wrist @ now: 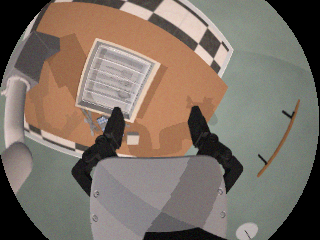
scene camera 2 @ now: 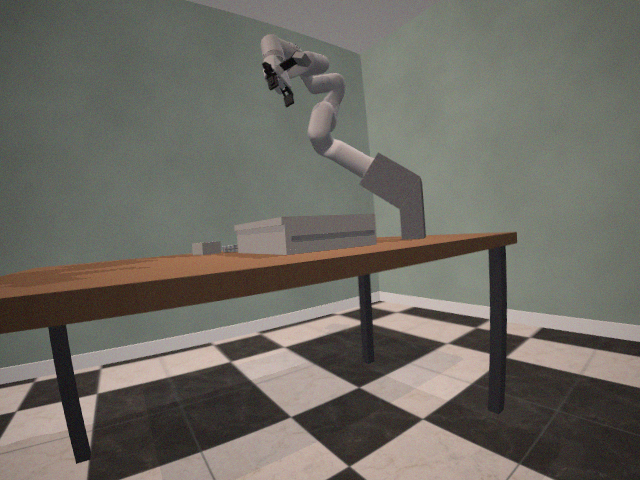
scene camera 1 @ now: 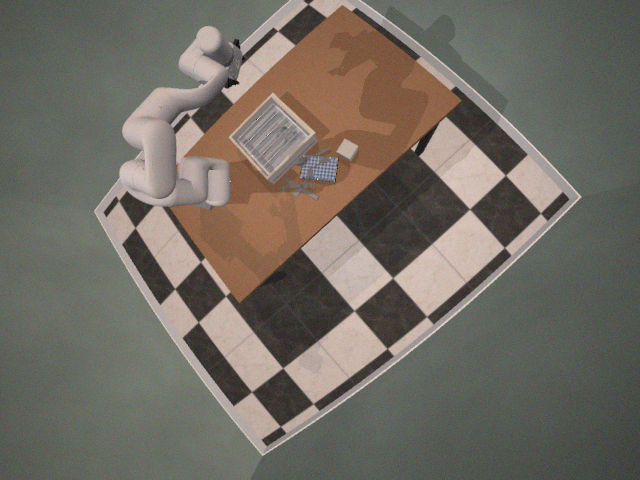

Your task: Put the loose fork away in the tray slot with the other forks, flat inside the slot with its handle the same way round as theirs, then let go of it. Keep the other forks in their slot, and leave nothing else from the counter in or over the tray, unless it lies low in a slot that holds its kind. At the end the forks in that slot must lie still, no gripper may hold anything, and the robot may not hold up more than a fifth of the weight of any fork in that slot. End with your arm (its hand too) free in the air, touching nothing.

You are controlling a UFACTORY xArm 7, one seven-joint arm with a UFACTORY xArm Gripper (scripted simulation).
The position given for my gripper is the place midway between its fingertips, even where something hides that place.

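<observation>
You'd find my gripper (scene camera 2: 282, 96) in scene camera 2, and the wrist view has my gripper (wrist: 156, 114) in it too.
</observation>
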